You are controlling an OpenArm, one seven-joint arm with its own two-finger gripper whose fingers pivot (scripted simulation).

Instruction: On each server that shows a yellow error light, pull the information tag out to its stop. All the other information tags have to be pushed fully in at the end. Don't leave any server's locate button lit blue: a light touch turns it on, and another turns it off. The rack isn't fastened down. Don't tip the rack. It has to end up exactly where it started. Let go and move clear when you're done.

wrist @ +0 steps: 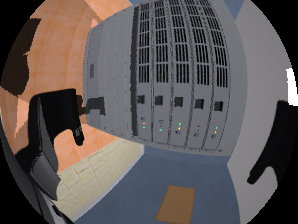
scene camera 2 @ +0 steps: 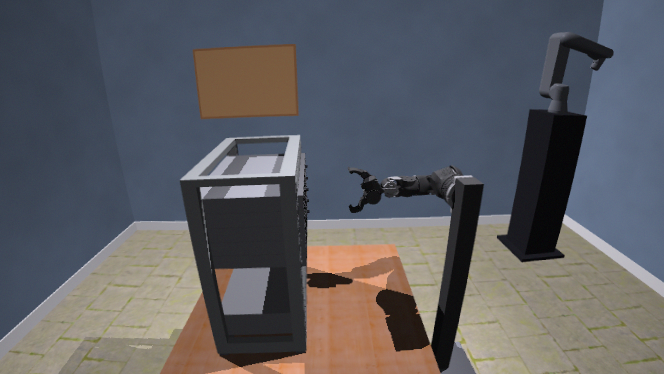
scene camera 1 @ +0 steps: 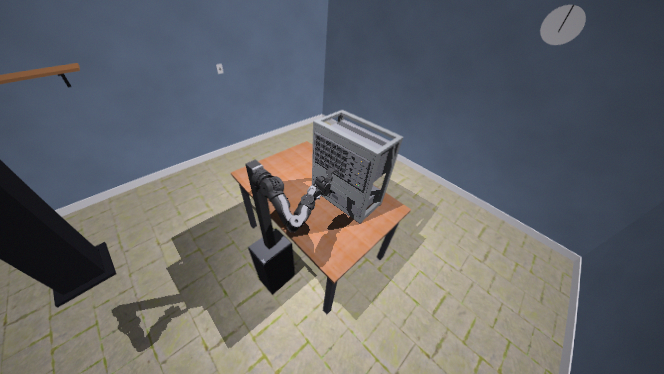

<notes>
The pictures show: my gripper and a black mounting post.
My gripper shows as well in the wrist view.
</notes>
